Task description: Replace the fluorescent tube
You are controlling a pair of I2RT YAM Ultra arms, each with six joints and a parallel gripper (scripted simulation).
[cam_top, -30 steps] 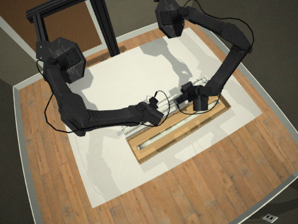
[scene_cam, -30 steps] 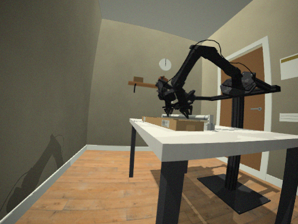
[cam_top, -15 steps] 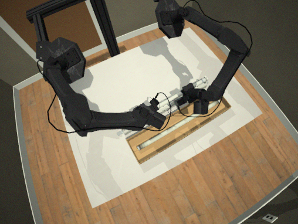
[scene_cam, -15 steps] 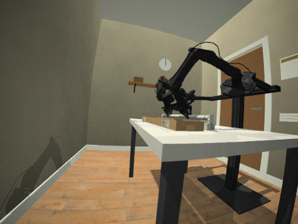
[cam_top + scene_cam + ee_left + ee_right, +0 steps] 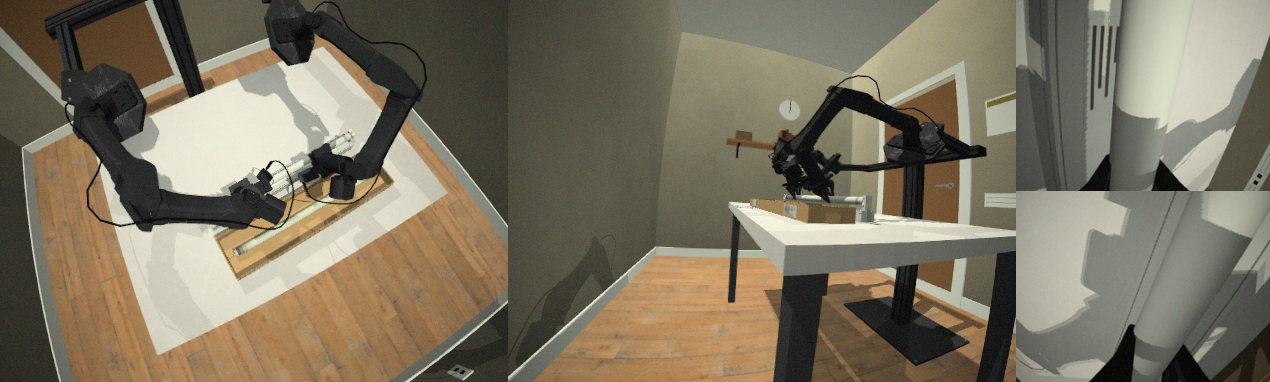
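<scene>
The LED tube lies 1 cm ahead of my left hand and 12 cm to the right of it. From my left hand the other things lie so: brown carton (16 cm ahead, 10 cm to the right, 4 cm below); then old fluorescent tube (16 cm ahead, 10 cm to the right, 5 cm below).
</scene>
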